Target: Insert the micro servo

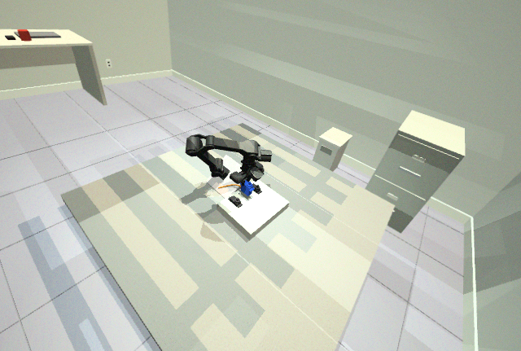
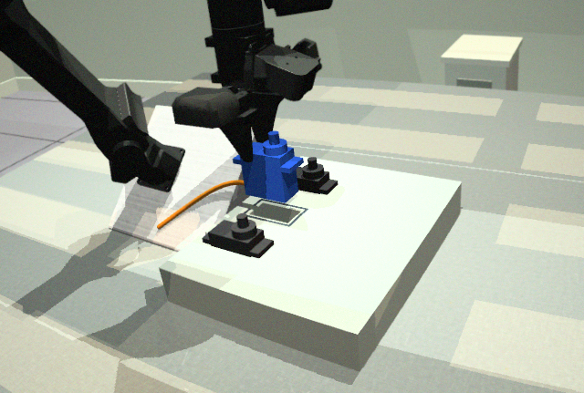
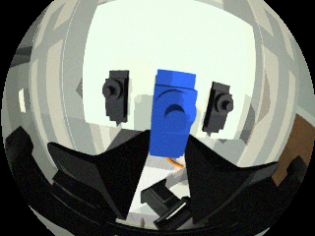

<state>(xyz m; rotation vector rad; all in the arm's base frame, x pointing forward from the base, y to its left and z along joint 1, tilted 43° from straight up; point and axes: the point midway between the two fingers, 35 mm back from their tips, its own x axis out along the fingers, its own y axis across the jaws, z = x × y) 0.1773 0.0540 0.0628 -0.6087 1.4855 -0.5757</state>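
Right now the white deck is 120 mm ahead of my gripper tip and 100 mm below it.
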